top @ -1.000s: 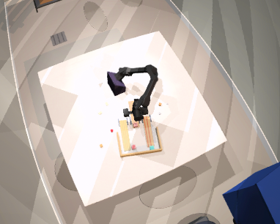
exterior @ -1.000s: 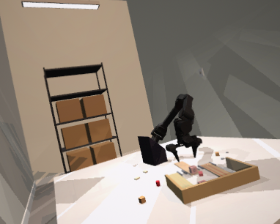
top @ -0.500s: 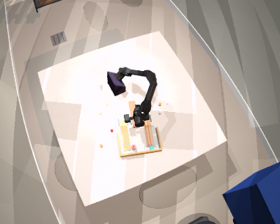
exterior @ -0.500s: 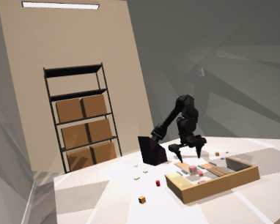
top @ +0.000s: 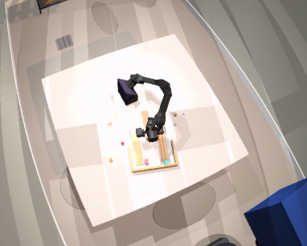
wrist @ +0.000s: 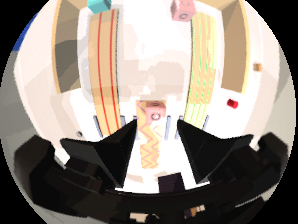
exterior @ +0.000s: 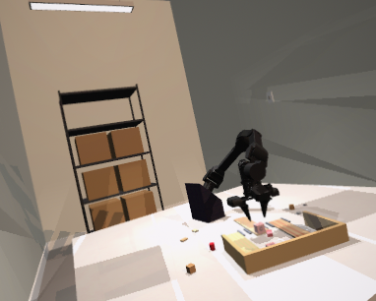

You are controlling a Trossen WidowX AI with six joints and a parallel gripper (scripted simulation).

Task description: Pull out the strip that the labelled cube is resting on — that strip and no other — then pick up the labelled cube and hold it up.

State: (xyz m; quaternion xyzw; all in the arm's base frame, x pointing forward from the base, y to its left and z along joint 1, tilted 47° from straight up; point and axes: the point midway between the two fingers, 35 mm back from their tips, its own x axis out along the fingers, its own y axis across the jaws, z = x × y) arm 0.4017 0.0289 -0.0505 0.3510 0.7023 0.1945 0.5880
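The zigzag strip is 10 cm behind my gripper tip, 5 cm below it and 3 cm to the left of it. Round my gripper tip: pink cube 17 cm ahead, 10 cm to the right, 2 cm above.
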